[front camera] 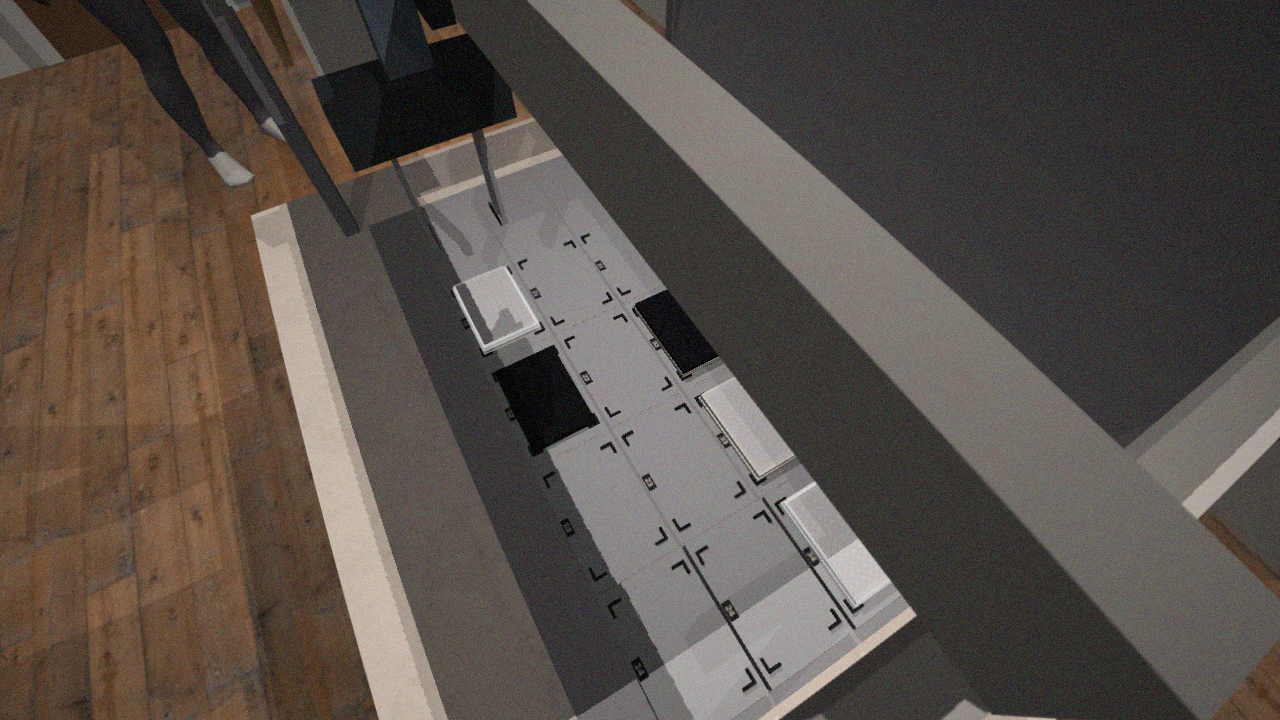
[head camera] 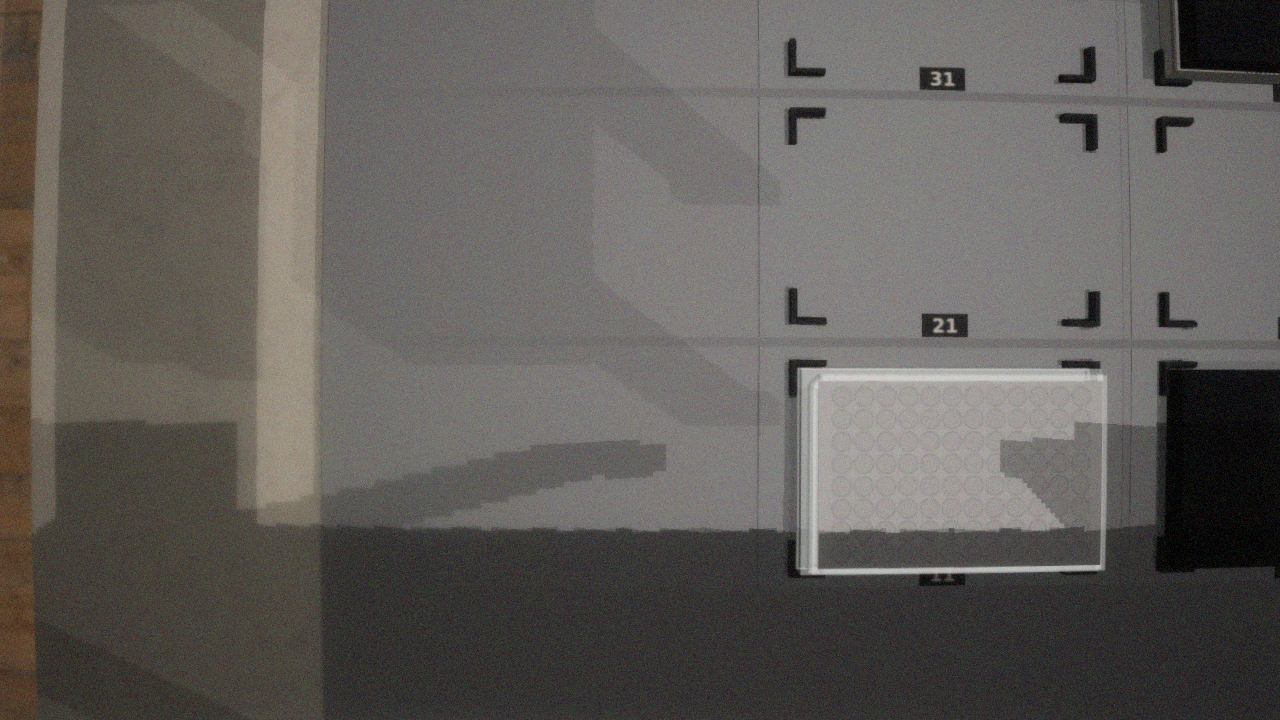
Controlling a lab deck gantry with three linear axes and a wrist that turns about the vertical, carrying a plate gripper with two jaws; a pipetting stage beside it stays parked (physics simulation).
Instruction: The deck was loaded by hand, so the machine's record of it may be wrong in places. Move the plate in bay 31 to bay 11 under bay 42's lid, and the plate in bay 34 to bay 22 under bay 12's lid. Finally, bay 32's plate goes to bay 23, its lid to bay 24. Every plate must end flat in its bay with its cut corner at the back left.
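Frame: origin at the robot's base, x ahead, y left, z up, level; millimetres.
Seen in the pictures: gripper, fingertip midpoint: (front camera: 466,228); robot's base, link origin: (front camera: 453,291) (head camera: 795,568).
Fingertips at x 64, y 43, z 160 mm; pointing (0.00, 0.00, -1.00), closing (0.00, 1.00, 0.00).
Observation:
Offsets run from my fingertips to a thing's top centre.
My gripper (front camera: 469,231) is open and empty, its jaws beyond the left side of bay 11; it does not show in the head view. A white plate under a clear lid @(dx +0, dy +0, dz -146 mm) (front camera: 497,308) (head camera: 953,465) sits in bay 11, a cut corner showing at its back left. A black lid @(dx +164, dy +0, dz -152 mm) (front camera: 546,400) (head camera: 1226,465) lies in bay 12. A black-topped plate @(dx +164, dy +214, dz -143 mm) (front camera: 675,331) (head camera: 1230,35) is in bay 32. A clear-lidded white plate @(dx +492, dy +214, dz -131 mm) (front camera: 827,537) is in bay 34, partly hidden by the beam. Bays 31, 22, 23 and 24 hold no plate. Bay 42 is hidden.
A pale plate @(dx +328, dy +214, dz -146 mm) (front camera: 747,428) sits in bay 33. A long grey gantry beam (front camera: 716,241) crosses above the deck and hides its back part. The deck's pale rim (front camera: 308,447) (head camera: 290,268) runs along its edge. A person's legs (front camera: 165,80) show at top left.

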